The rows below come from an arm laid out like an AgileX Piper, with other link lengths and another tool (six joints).
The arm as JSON. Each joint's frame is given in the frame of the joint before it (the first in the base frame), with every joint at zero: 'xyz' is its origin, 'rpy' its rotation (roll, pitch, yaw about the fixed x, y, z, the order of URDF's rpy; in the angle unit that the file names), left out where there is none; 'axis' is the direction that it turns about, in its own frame. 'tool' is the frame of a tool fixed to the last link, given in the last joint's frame.
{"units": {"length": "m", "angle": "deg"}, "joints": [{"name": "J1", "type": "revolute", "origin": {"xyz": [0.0, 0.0, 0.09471]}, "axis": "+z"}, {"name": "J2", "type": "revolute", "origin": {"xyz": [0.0, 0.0, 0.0], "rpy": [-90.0, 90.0, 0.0]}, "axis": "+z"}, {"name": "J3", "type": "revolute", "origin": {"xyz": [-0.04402, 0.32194, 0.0], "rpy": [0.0, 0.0, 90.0]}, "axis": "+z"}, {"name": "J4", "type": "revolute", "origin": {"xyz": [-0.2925, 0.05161, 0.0], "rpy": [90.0, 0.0, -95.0]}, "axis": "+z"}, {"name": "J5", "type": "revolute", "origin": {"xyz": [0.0, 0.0, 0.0], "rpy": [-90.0, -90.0, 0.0]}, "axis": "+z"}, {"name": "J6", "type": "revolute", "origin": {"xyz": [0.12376, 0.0, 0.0], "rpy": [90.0, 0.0, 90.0]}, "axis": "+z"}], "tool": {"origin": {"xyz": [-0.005, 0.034, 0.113], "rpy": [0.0, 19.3, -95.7]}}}
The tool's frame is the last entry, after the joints.
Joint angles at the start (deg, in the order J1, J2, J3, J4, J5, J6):
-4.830, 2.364, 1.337, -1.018, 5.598, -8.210
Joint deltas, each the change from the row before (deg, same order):
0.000, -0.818, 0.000, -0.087, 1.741, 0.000
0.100, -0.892, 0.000, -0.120, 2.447, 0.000
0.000, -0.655, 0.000, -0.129, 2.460, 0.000
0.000, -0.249, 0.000, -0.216, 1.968, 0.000
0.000, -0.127, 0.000, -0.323, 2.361, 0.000
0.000, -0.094, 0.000, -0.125, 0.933, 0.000
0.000, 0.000, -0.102, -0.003, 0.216, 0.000
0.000, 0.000, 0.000, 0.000, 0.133, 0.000
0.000, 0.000, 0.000, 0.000, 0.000, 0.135
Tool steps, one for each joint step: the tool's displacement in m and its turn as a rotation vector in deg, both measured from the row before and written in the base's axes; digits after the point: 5 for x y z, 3 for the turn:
-0.00159, -0.00004, -0.00421, -0.008, 0.927, -0.035
-0.00209, 0.00026, -0.00687, 0.012, 1.559, 0.045
-0.00202, -0.00016, -0.00778, 0.024, 1.809, -0.063
-0.00156, -0.00028, -0.00725, -0.070, 1.730, -0.064
-0.00205, -0.00048, -0.00929, -0.132, 2.251, -0.094
-0.00093, -0.00020, -0.00349, -0.053, 0.846, -0.041
-0.00019, -0.00002, 0.00006, 0.007, 0.114, -0.008
-0.00013, -0.00001, -0.00053, 0.011, 0.132, -0.005
0.00002, 0.00000, 0.00008, 0.131, -0.012, -0.032

